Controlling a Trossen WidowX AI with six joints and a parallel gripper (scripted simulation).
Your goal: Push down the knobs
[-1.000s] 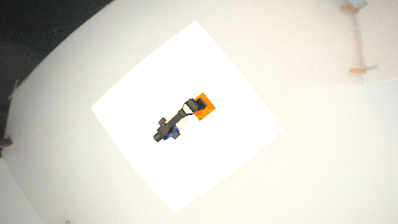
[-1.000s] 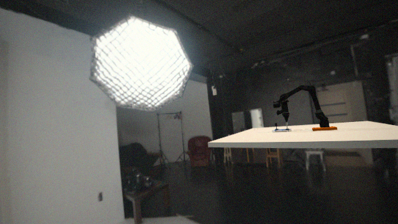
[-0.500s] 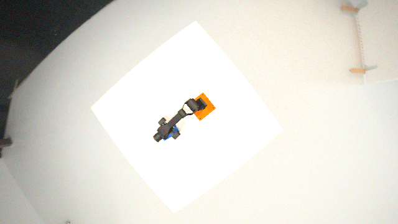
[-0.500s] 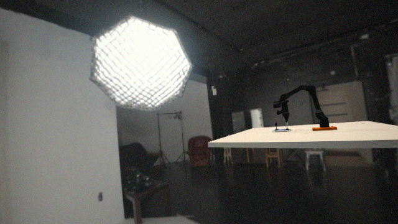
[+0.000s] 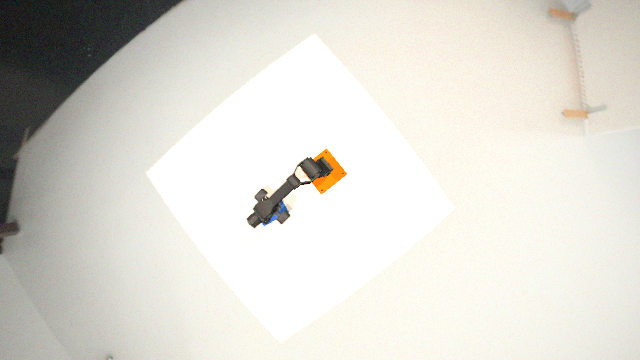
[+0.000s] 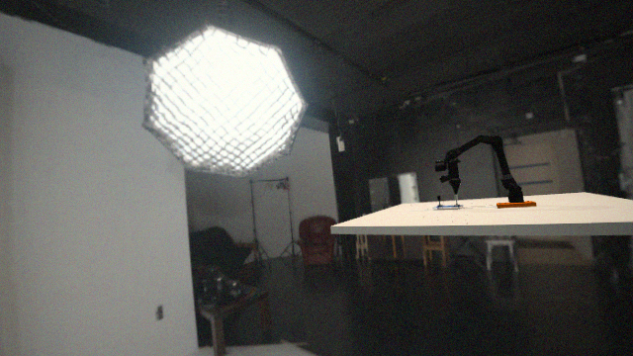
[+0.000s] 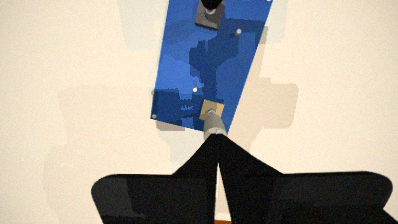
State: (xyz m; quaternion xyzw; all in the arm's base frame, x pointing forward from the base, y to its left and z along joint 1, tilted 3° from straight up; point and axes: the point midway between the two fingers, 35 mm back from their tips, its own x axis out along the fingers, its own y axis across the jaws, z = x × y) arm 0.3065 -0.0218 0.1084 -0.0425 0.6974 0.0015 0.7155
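Right now the grey potentiometer is 100 mm ahead of my gripper tip, 10 mm to the left of it and 30 mm below it. Round my gripper tip: pale grey knob: 10 mm below.
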